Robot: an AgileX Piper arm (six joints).
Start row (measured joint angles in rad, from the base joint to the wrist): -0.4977, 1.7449, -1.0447, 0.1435, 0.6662, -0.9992
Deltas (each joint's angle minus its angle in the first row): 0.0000, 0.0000, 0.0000, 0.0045, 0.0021, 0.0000; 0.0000, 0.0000, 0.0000, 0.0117, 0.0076, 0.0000; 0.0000, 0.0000, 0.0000, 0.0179, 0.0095, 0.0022; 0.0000, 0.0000, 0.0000, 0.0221, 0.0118, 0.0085; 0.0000, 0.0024, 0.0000, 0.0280, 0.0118, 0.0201; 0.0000, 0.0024, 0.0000, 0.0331, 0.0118, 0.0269; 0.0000, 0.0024, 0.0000, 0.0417, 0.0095, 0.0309; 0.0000, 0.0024, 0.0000, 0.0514, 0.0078, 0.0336; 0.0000, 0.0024, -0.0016, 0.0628, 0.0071, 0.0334; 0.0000, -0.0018, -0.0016, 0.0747, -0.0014, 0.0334; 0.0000, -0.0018, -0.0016, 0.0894, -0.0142, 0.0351; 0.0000, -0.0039, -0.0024, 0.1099, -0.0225, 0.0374; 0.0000, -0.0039, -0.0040, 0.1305, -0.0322, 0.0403; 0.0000, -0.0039, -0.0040, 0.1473, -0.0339, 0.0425
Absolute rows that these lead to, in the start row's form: -0.4977, 1.7449, -1.0447, 0.1480, 0.6683, -0.9992; -0.4977, 1.7449, -1.0447, 0.1552, 0.6738, -0.9992; -0.4977, 1.7449, -1.0447, 0.1614, 0.6757, -0.9970; -0.4977, 1.7449, -1.0447, 0.1656, 0.6780, -0.9907; -0.4977, 1.7473, -1.0447, 0.1715, 0.6780, -0.9791; -0.4977, 1.7473, -1.0447, 0.1766, 0.6780, -0.9723; -0.4977, 1.7473, -1.0447, 0.1852, 0.6757, -0.9683; -0.4977, 1.7473, -1.0447, 0.1949, 0.6740, -0.9656; -0.4977, 1.7473, -1.0463, 0.2063, 0.6733, -0.9658; -0.4977, 1.7431, -1.0463, 0.2182, 0.6648, -0.9658; -0.4977, 1.7431, -1.0463, 0.2329, 0.6520, -0.9641; -0.4977, 1.7410, -1.0471, 0.2534, 0.6437, -0.9618; -0.4977, 1.7410, -1.0487, 0.2740, 0.6340, -0.9589; -0.4977, 1.7410, -1.0487, 0.2908, 0.6323, -0.9567
